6 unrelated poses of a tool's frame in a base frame.
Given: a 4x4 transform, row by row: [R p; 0 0 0 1], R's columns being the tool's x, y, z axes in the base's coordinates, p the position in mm. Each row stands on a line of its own.
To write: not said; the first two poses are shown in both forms.
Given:
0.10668, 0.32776, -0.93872, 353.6
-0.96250, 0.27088, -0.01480, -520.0
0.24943, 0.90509, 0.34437, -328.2
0, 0, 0, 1
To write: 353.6, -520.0, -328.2, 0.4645, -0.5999, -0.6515, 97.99
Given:
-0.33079, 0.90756, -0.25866, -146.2
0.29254, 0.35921, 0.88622, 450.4
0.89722, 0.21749, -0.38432, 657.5
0, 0, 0, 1
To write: -146.2, 450.4, 657.5, -0.4549, -0.7862, -0.4183, 132.68
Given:
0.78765, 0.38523, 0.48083, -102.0
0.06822, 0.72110, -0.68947, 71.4
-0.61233, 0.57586, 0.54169, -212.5
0, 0, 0, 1
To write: -102.0, 71.4, -212.5, 0.7435, 0.6423, -0.1863, 58.32
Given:
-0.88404, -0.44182, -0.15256, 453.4
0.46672, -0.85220, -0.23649, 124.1
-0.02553, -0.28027, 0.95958, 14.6
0, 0, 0, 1
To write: 453.4, 124.1, 14.6, -0.0477, -0.1383, 0.9892, 152.66
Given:
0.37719, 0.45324, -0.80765, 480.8
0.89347, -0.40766, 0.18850, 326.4
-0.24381, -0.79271, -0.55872, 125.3
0, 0, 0, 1
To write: 480.8, 326.4, 125.3, -0.8081, -0.4643, 0.3625, 142.62
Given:
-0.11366, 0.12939, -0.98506, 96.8
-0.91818, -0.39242, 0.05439, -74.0
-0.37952, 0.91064, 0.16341, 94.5
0, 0, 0, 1
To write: 96.8, -74.0, 94.5, 0.5776, -0.4085, -0.7067, 132.17
